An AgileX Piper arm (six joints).
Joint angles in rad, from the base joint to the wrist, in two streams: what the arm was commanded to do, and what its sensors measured. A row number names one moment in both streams.
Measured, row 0:
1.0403 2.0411 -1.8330 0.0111 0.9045 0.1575
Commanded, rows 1 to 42:
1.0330 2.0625 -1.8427 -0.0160 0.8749 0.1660
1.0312 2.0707 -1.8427 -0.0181 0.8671 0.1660
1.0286 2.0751 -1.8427 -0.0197 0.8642 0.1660
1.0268 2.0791 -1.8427 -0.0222 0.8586 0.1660
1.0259 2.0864 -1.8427 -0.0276 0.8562 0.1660
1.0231 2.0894 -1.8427 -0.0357 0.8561 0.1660
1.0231 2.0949 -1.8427 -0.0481 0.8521 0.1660
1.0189 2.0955 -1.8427 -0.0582 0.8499 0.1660
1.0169 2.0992 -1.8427 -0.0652 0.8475 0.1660
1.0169 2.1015 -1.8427 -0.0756 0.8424 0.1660
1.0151 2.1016 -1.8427 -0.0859 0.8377 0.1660
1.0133 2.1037 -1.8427 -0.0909 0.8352 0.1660
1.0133 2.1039 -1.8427 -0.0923 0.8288 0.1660
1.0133 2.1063 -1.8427 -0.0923 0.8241 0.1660
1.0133 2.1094 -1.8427 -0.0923 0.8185 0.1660
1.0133 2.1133 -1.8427 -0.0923 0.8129 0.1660
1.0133 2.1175 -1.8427 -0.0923 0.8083 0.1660
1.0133 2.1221 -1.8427 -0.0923 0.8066 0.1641
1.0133 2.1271 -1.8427 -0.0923 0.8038 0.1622
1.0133 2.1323 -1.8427 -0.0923 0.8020 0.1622
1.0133 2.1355 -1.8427 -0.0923 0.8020 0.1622
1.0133 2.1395 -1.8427 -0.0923 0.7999 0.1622
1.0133 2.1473 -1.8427 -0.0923 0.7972 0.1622
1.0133 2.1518 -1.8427 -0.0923 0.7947 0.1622
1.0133 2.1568 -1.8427 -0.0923 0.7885 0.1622
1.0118 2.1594 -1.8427 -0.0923 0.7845 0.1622
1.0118 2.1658 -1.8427 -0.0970 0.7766 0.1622
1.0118 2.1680 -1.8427 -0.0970 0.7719 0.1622
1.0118 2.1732 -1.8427 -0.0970 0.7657 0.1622
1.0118 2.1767 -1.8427 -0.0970 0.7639 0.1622
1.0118 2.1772 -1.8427 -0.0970 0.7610 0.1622
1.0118 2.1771 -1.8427 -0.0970 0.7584 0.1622
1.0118 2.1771 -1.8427 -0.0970 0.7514 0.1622
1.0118 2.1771 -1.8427 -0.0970 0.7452 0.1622
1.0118 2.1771 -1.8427 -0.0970 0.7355 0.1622
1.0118 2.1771 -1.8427 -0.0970 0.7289 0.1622
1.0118 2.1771 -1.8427 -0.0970 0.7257 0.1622
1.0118 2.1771 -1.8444 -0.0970 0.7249 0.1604
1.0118 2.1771 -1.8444 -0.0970 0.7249 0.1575
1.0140 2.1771 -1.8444 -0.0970 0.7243 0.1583
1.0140 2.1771 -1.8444 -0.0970 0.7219 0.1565
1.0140 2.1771 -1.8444 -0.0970 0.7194 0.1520
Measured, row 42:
1.0184 2.1767 -1.8390 -0.0899 0.7435 0.1651
